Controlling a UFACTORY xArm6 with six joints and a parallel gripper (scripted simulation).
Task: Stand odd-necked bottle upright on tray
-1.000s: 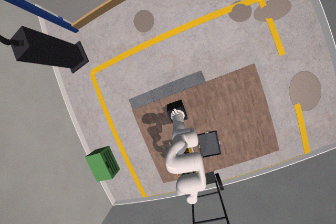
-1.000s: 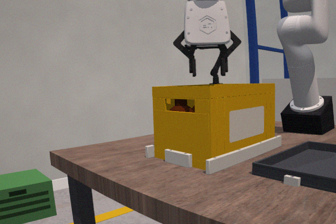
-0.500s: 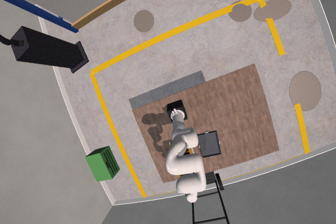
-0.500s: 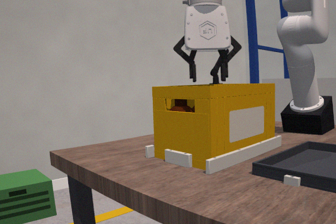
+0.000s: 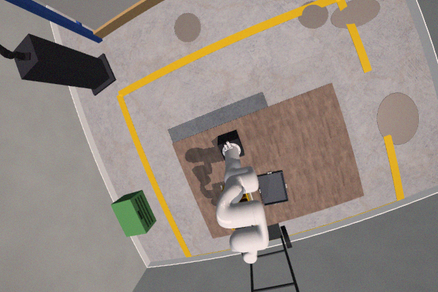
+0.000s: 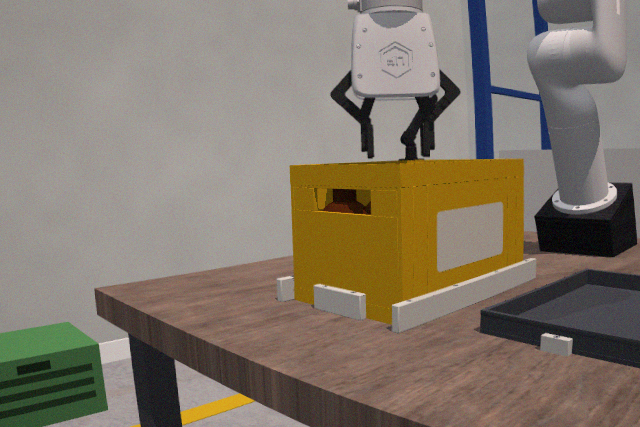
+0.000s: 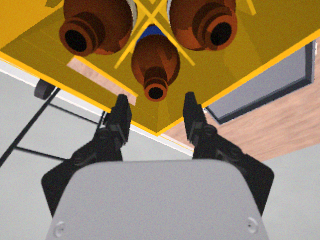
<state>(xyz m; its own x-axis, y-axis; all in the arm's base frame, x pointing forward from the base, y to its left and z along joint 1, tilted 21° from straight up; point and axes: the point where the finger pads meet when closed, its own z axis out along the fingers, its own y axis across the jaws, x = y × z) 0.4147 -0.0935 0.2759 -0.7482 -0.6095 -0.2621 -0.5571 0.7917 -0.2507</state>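
My gripper is now 11 cm above the yellow crate, 9 cm past it and 3 cm to the left of it. The rest, counted from my hand: dark tray (24 cm to the left, 19 cm below, 6 cm behind).
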